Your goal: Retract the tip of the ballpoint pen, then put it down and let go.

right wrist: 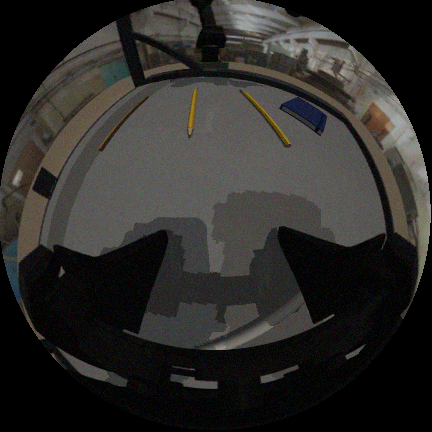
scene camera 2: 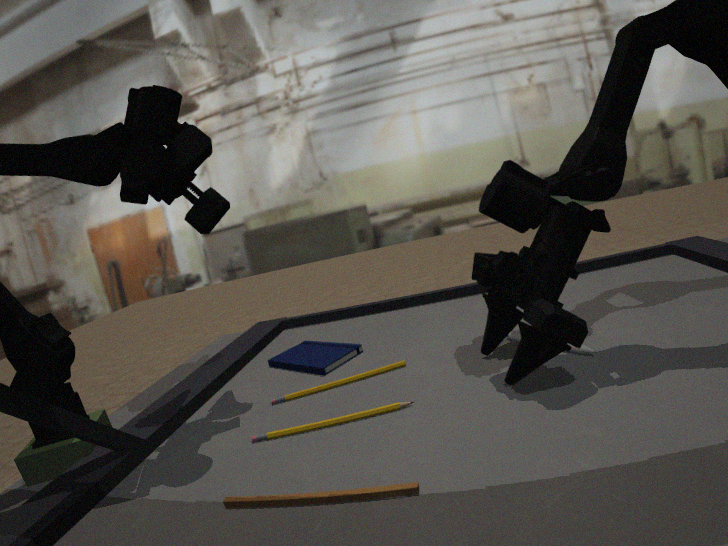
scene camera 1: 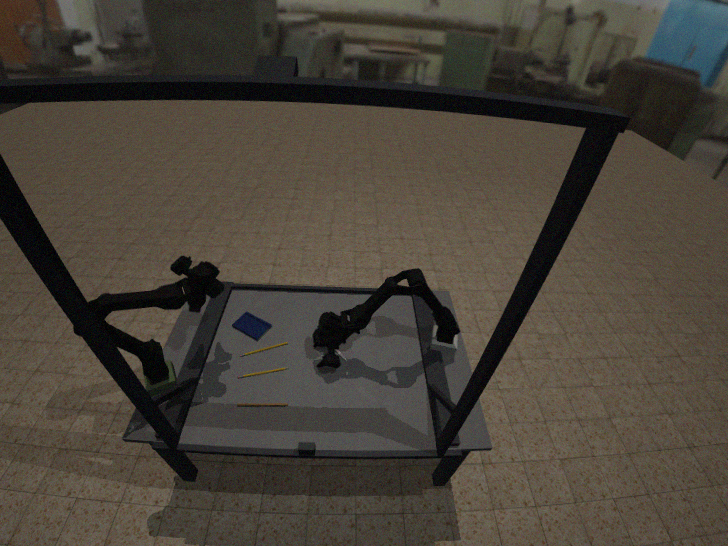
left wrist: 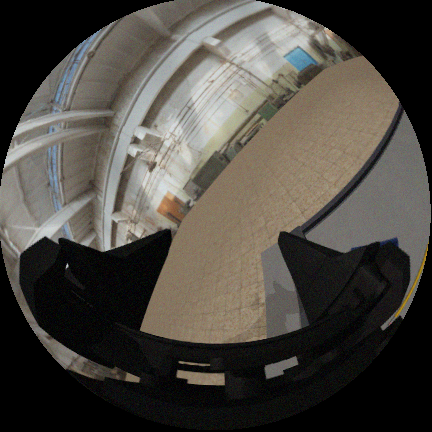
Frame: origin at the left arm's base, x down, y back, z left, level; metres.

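Seen in the pictures: left gripper, fingertip midpoint: [scene camera 2: 190, 189] [left wrist: 226, 236]; right gripper, fingertip midpoint: [right wrist: 223, 234] [scene camera 2: 495, 367] [scene camera 1: 315, 356]; left arm's base, link origin: [right wrist: 209, 60] [scene camera 1: 158, 374]; right arm's base, link origin: [scene camera 1: 445, 336].
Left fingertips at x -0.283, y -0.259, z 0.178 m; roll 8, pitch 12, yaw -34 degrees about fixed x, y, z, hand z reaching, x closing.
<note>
Pixels of each thing's middle, then the offset from my left fingertips to it.
- grey-white ballpoint pen, body centre: [right wrist: 254, 331] [scene camera 2: 548, 342] dx +0.318, dy -0.373, dz -0.348 m
- orange-brown stick, body centre: [scene camera 2: 315, 498] [right wrist: 125, 116] [scene camera 1: 262, 404] dx +0.320, dy -0.036, dz -0.439 m
- blue notebook, body centre: [scene camera 2: 314, 356] [right wrist: 307, 111] [scene camera 1: 252, 325] dx +0.317, dy -0.122, dz -0.081 m
The grey-white ballpoint pen [scene camera 2: 582, 350] [right wrist: 260, 327] lies on the table under my right gripper. In the right wrist view it runs slantwise below the fingertips, one end behind the right-hand finger and the other near the gripper's black edge. In scene camera 1 most of it is hidden by the gripper. Whether its tip is out cannot be told. My right gripper [scene camera 2: 496, 367] [right wrist: 223, 234] is open with nothing between its fingers, low over the table. My left gripper [left wrist: 226, 236] is open and empty, raised above the left side of the table, far from the pen.
Two yellow pencils [scene camera 1: 264, 349] [scene camera 1: 262, 373] and an orange-brown stick [scene camera 1: 262, 404] [scene camera 2: 322, 496] lie left of the right gripper. A blue notebook [scene camera 1: 251, 326] [scene camera 2: 315, 357] lies behind them. Dark frame posts [scene camera 1: 529, 282] rise at the table's sides.
</note>
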